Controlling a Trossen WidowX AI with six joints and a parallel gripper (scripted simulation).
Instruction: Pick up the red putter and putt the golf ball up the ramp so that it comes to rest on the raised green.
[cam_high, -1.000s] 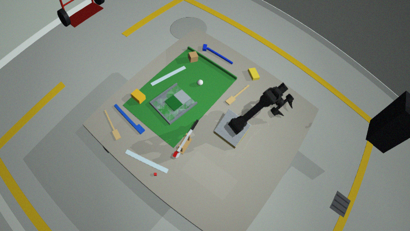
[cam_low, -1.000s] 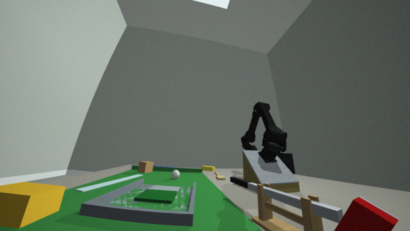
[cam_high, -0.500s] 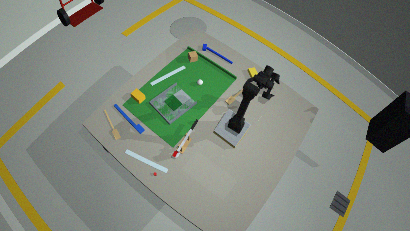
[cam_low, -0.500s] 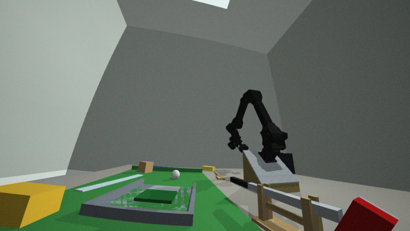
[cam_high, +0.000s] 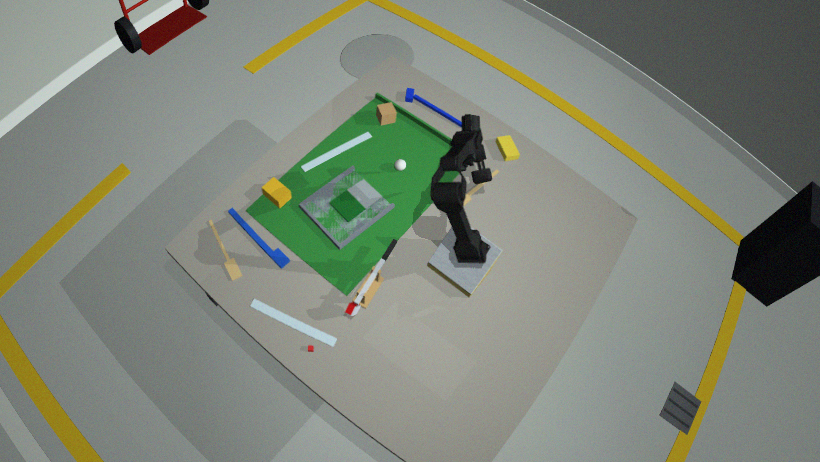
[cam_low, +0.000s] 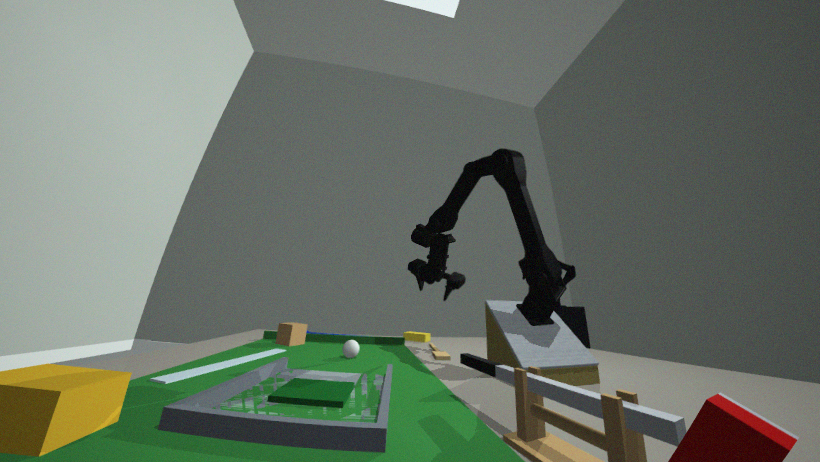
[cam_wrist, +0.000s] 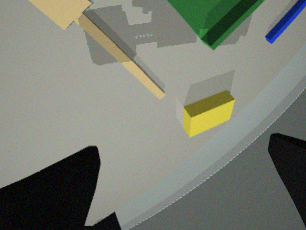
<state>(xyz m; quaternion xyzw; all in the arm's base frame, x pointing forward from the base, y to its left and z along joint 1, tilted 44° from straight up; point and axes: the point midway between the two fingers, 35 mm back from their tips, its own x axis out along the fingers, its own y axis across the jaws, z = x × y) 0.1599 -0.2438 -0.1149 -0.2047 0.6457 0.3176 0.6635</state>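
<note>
Now: the red putter 530 mm to the left of my gripper tip, 120 mm below it and 50 mm ahead of it. Round my gripper tip: white golf ball: 250 mm ahead, 150 mm below, 100 mm to the left; then tan block: 440 mm ahead, 140 mm below, 70 mm to the right; then wooden rack: 550 mm to the left, 140 mm below, 50 mm ahead.
</note>
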